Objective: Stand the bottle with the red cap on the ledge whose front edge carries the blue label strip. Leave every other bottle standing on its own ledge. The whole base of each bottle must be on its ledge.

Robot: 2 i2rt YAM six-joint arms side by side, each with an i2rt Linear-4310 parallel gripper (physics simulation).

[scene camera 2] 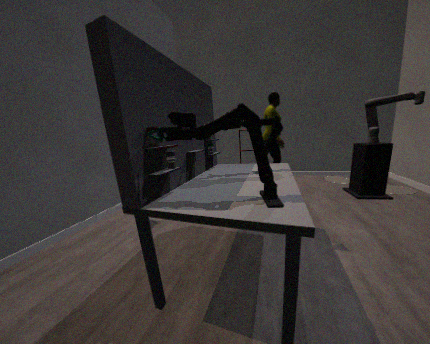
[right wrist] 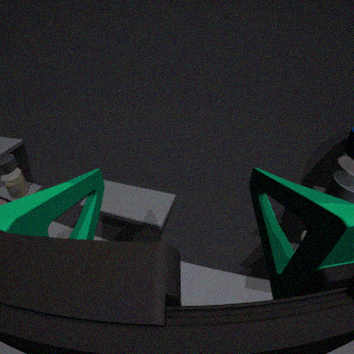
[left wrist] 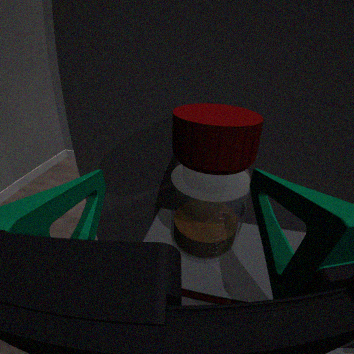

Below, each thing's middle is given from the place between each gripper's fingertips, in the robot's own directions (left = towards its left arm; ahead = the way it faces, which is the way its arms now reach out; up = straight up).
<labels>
My left hand is 2 cm to the left of the red-capped bottle [left wrist: 214, 143], 2 cm short of it and 1 cm above it.
I see my right gripper 21 cm short of the red-capped bottle, 57 cm to the right of it and 5 cm above it.
</labels>
